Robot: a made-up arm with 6 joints.
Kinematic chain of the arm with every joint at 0, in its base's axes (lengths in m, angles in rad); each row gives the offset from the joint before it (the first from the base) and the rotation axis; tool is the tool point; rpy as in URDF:
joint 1: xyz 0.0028 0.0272 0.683 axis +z
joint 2: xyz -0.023 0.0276 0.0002 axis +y
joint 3: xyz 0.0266 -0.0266 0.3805 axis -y
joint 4: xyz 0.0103 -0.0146 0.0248 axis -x
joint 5: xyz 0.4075 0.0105 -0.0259 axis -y
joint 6: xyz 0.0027 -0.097 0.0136 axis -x
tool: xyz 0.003 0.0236 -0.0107 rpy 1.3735 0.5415 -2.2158
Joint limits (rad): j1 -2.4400..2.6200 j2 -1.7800..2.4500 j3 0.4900..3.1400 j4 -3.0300..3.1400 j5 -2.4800..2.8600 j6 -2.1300..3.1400
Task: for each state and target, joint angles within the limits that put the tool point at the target. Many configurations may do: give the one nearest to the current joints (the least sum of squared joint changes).
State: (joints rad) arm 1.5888 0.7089 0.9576 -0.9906 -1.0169 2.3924
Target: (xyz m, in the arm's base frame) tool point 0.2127 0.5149 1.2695
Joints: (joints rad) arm 1.2836 0.5003 1.3390 -0.8913 -1.0067 2.4884
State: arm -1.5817 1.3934 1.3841 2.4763 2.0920 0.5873
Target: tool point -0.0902 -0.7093 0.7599
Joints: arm -1.7363 1.7438 1.9510 2.4428 2.1418 0.5021
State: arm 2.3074 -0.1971 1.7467 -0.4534 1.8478 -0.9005
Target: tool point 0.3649 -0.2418 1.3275
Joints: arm 2.3717 -0.5441 1.7797 -0.4375 1.8502 -0.8241
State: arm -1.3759 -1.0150 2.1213 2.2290 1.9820 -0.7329
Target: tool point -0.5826 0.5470 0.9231
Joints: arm -0.7273 -1.2471 1.4537 2.1300 1.9474 -0.1938
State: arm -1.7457 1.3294 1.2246 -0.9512 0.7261 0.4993
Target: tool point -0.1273 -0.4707 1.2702
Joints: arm -1.7645 0.4695 1.2307 -0.9576 0.7245 0.4153
